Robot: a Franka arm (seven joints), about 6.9 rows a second.
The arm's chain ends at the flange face. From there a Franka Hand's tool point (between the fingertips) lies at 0.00 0.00 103.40 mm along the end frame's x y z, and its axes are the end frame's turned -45 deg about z.
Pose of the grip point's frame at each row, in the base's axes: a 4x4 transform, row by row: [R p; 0 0 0 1], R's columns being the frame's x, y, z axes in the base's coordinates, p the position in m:
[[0.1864 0.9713 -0.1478 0.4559], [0.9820 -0.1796 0.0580 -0.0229], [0.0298 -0.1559 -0.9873 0.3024], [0 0 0 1]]
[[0.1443 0.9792 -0.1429 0.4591], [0.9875 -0.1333 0.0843 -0.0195], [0.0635 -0.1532 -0.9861 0.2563], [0 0 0 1]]
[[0.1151 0.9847 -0.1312 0.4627], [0.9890 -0.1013 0.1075 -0.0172], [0.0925 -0.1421 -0.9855 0.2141], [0 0 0 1]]
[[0.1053 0.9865 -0.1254 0.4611], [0.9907 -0.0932 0.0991 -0.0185], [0.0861 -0.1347 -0.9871 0.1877], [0 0 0 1]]
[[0.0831 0.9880 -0.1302 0.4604], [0.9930 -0.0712 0.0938 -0.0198], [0.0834 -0.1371 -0.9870 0.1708], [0 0 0 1]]
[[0.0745 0.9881 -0.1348 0.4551], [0.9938 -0.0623 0.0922 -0.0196], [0.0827 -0.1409 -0.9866 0.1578], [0 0 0 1]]
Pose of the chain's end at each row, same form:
[[0.8186 0.5550 -0.1478 0.4712], [0.5674 -0.8214 0.0580 -0.0289], [-0.0892 -0.1313 -0.9873 0.4045], [0 0 0 1]]
[[0.7944 0.5904 -0.1429 0.4739], [0.6040 -0.7925 0.0843 -0.0282], [-0.0634 -0.1532 -0.9861 0.3583], [0 0 0 1]]
[[0.7777 0.6149 -0.1312 0.4763], [0.6277 -0.7710 0.1075 -0.0283], [-0.0351 -0.1659 -0.9855 0.3160], [0 0 0 1]]
[[0.7720 0.6231 -0.1254 0.4741], [0.6346 -0.7664 0.0991 -0.0287], [-0.0344 -0.1561 -0.9871 0.2898], [0 0 0 1]]
[[0.7574 0.6399 -0.1302 0.4739], [0.6518 -0.7525 0.0938 -0.0295], [-0.0380 -0.1559 -0.9870 0.2729], [0 0 0 1]]
[[0.7514 0.6460 -0.1348 0.4690], [0.6587 -0.7468 0.0922 -0.0291], [-0.0412 -0.1581 -0.9866 0.2598], [0 0 0 1]]

